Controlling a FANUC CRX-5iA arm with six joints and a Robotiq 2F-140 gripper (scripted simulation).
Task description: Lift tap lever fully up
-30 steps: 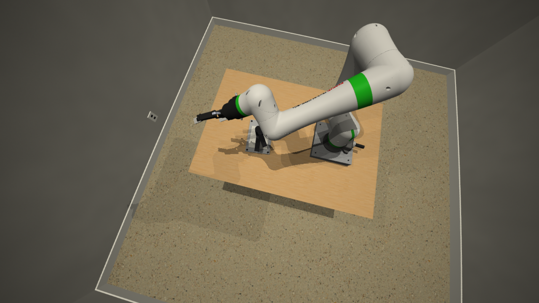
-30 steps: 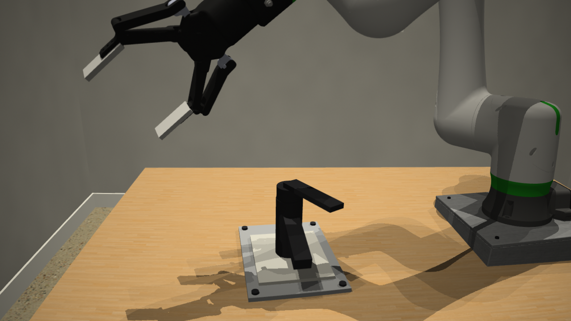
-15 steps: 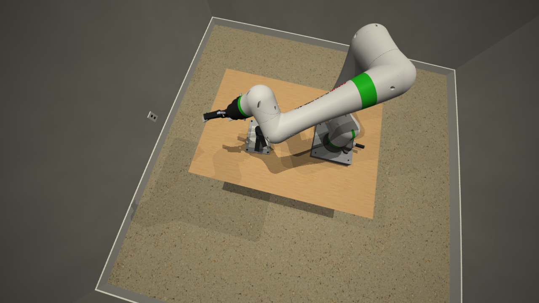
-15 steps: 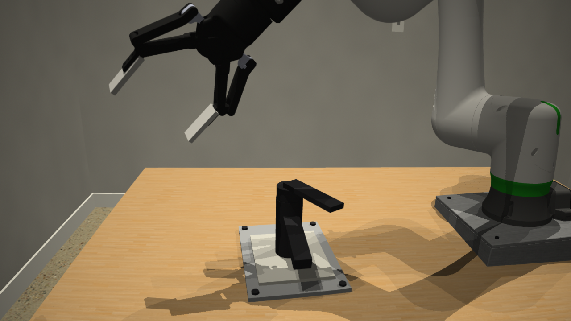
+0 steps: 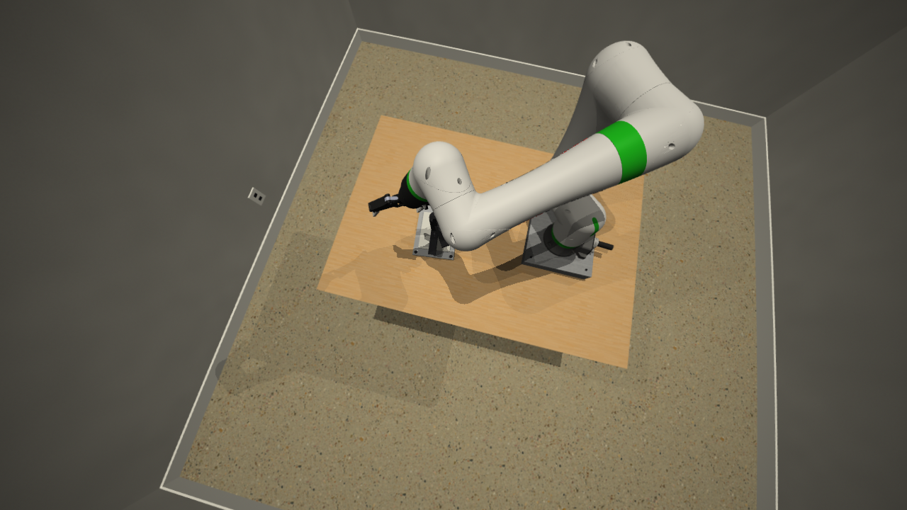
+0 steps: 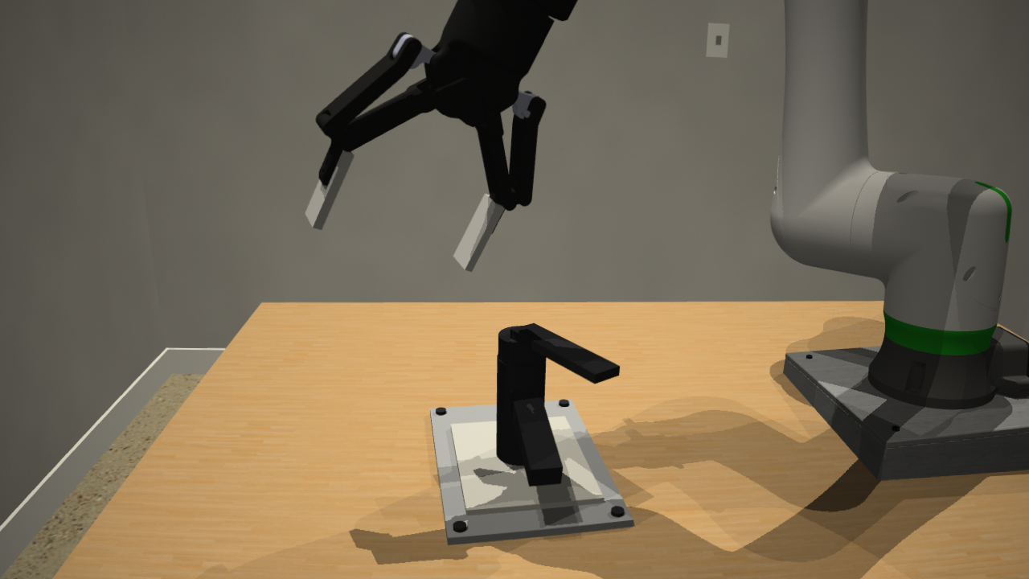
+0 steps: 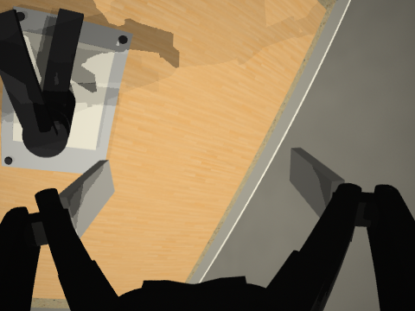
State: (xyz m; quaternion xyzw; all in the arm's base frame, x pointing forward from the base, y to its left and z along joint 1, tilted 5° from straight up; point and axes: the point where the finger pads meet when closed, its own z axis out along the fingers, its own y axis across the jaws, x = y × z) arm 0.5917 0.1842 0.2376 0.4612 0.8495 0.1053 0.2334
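My hand is 14 cm past the lever, 11 cm above it and 1 cm to the left of it. The rest, counted from my hand: black tap (16 cm below, 13 cm behind, 3 cm to the right).
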